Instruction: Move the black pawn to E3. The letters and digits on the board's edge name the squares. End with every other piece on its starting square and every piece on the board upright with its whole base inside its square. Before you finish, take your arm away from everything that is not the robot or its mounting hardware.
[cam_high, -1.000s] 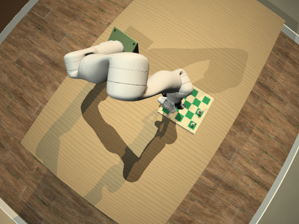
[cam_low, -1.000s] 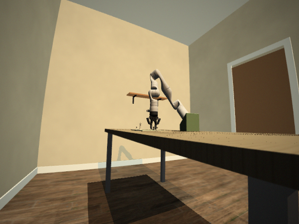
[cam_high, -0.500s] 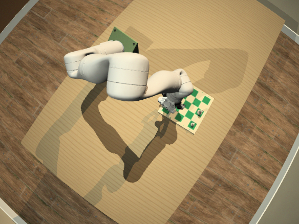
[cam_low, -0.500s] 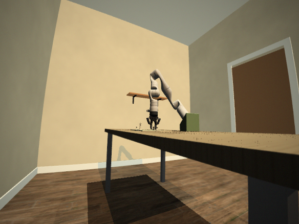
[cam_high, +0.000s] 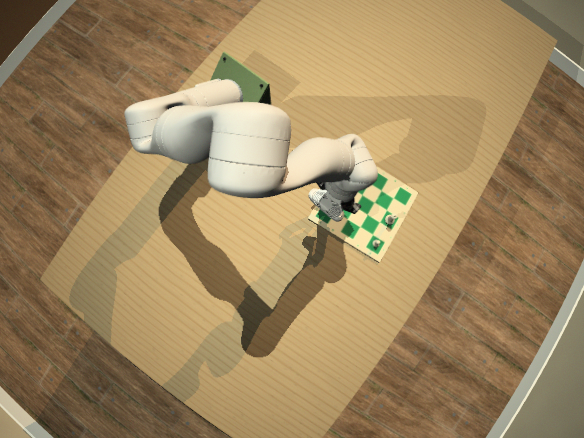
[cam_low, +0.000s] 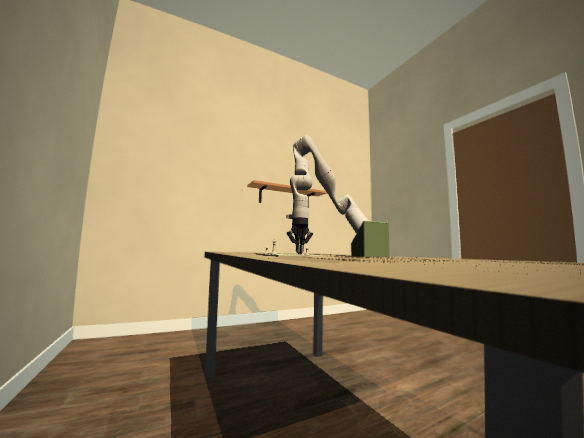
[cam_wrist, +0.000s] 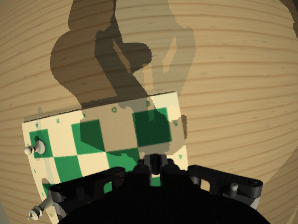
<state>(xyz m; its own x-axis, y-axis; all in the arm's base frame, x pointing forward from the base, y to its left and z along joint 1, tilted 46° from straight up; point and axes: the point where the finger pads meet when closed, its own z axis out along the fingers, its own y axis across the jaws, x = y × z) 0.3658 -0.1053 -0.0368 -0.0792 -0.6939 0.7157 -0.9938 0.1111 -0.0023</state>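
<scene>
My gripper is now 10 mm above the black pawn. Round my hand: green-and-cream chessboard: 70 mm ahead, 40 mm to the left, 30 mm below.
</scene>
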